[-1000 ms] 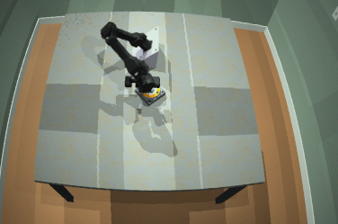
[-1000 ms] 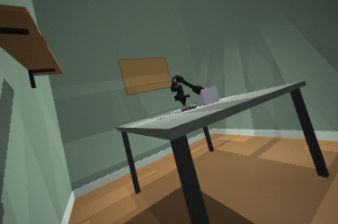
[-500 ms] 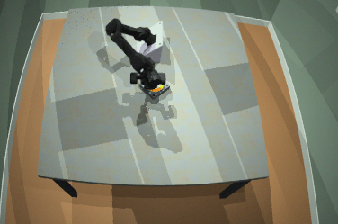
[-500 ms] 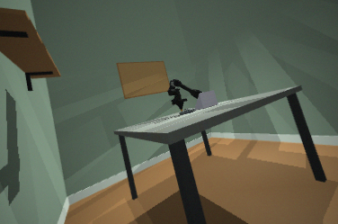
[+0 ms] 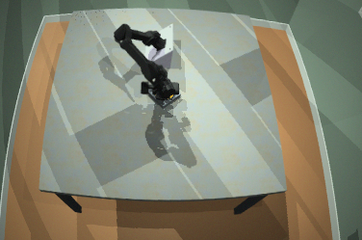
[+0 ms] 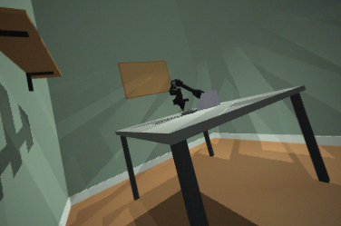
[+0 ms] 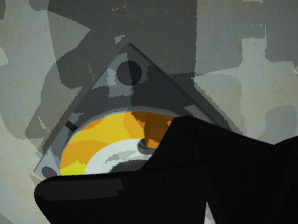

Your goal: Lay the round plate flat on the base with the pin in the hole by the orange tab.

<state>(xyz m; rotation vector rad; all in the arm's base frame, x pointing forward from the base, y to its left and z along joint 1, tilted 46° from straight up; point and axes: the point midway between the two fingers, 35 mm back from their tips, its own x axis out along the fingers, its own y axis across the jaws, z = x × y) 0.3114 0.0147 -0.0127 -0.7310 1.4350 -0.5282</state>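
The square grey base is 50 mm behind my gripper tip, 30 mm to the left of it and 20 mm below it.
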